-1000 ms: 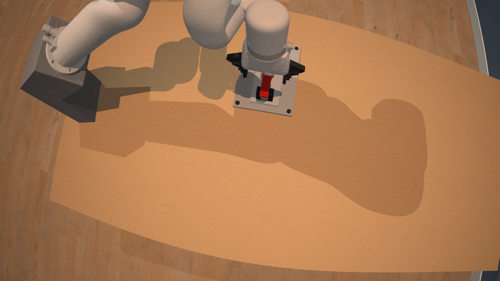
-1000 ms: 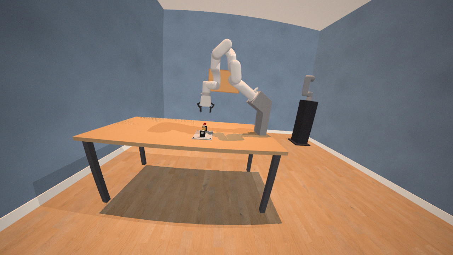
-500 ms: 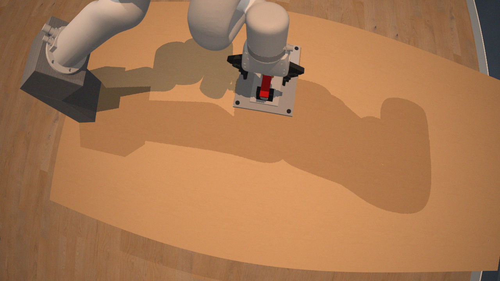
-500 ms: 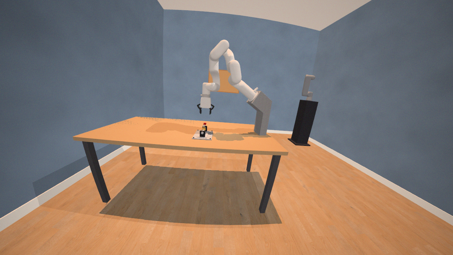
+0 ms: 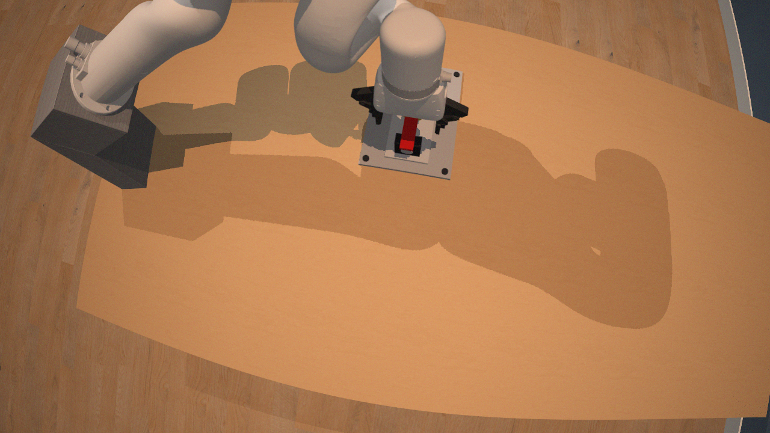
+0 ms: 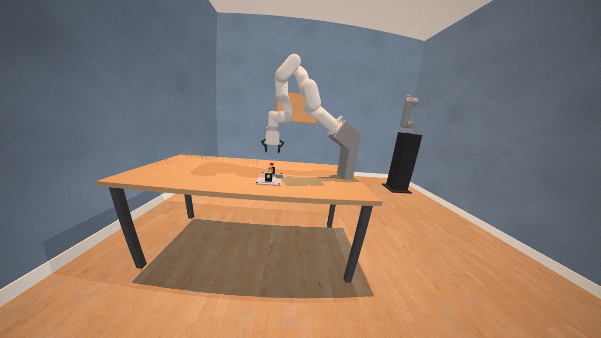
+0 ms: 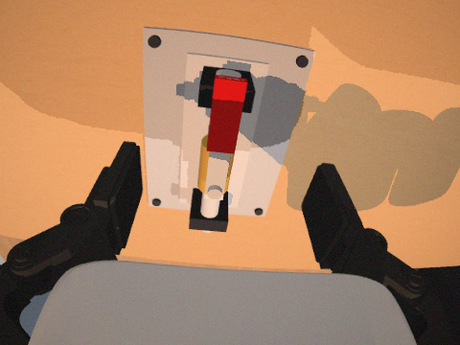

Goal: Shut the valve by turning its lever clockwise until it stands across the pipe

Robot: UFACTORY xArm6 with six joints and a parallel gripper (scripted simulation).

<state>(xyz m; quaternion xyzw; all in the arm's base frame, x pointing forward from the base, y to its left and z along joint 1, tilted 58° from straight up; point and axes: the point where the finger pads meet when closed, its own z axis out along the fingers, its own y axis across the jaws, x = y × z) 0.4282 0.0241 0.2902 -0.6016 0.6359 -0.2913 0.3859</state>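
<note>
My hand is 90 mm above the lever and 50 mm to the right of it.
</note>
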